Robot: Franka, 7 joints.
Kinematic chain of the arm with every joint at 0, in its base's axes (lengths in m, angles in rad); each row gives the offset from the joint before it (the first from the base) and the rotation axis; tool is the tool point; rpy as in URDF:
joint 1: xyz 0 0 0.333 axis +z
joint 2: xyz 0 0 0 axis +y
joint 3: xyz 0 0 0.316 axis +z
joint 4: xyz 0.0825 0 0 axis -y
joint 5: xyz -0.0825 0 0.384 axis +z
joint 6: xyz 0 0 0 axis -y
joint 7: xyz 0.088 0 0 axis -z
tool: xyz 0 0 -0.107 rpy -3.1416 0 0
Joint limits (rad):
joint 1: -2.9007..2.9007
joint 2: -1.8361..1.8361
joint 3: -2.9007..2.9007
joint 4: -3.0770..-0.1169
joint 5: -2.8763..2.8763
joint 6: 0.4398..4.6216
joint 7: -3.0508..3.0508
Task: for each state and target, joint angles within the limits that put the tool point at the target. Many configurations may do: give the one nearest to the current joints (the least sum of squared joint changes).
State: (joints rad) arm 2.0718 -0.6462 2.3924 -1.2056 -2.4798 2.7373 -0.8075
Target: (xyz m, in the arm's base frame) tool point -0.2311 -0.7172 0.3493
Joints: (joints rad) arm 1.8209 -0.8482 2.3266 -1.3335 -2.4865 2.7256 -0.8075
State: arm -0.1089 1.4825 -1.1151 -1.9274 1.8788 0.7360 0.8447
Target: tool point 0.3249 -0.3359 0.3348
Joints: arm 0.2487 1.0495 -1.5951 -2.2112 1.7118 0.4398 0.8447
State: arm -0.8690 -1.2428 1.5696 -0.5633 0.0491 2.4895 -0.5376
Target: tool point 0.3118 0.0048 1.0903
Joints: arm -1.3226 -0.3866 0.7108 -0.9316 0.0064 2.2862 -0.5376
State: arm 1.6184 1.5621 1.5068 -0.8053 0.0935 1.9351 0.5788
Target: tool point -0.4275 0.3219 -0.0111
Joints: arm 1.4523 1.7490 1.0110 -1.4821 -0.0080 1.4893 0.5788
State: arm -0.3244 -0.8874 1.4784 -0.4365 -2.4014 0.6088 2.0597
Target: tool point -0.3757 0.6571 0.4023
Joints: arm -0.7747 -1.5545 1.7033 -0.7367 -2.4882 0.8768 2.0597
